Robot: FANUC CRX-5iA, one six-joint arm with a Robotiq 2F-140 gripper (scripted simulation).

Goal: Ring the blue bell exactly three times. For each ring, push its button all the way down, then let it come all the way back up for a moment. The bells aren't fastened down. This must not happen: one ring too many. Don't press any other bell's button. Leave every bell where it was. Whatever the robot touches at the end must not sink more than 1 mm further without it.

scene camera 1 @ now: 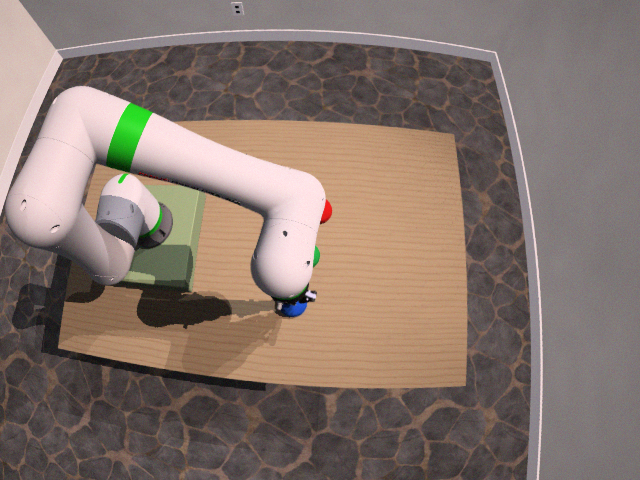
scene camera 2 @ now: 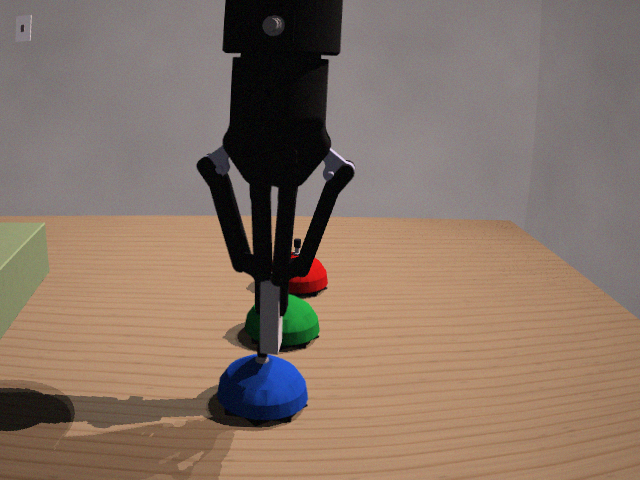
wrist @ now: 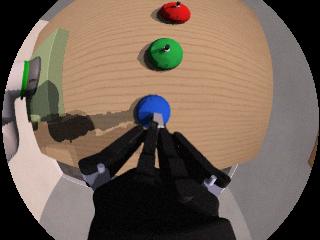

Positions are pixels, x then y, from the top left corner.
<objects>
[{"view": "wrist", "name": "my gripper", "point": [156,119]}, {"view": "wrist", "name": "blue bell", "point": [147,106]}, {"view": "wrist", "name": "green bell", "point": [159,55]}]
</objects>
